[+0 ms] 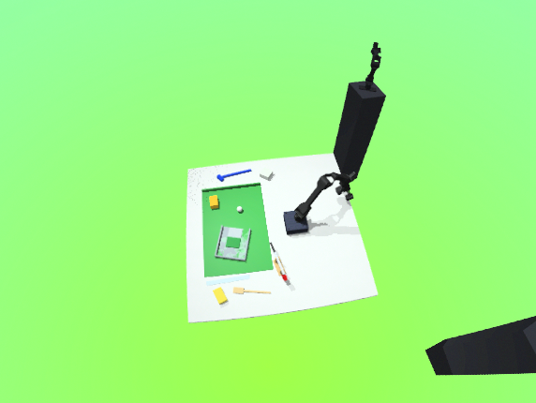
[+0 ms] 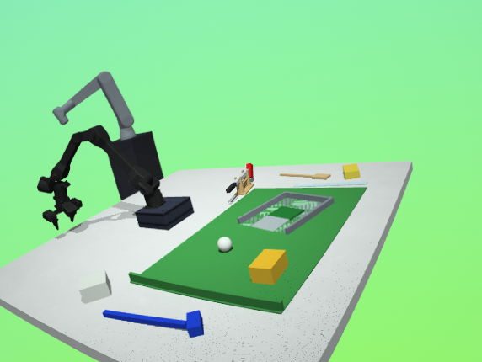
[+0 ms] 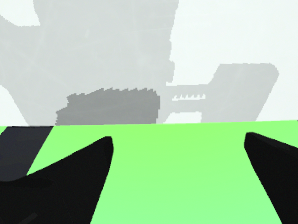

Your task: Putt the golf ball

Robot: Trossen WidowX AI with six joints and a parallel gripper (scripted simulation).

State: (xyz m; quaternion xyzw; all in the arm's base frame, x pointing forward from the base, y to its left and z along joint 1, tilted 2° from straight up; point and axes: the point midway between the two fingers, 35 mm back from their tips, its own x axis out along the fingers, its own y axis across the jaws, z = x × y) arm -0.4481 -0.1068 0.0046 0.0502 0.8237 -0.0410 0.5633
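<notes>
Now: the white golf ball 850 mm ahead of my gripper tip and 120 mm to the right of it. From my gripper tip the other things lie so: blue putter (820 mm ahead, 470 mm to the right, 10 mm below); then tan stand (710 mm ahead, 400 mm to the left); then white block (560 mm ahead, 390 mm to the right, 10 mm below).
</notes>
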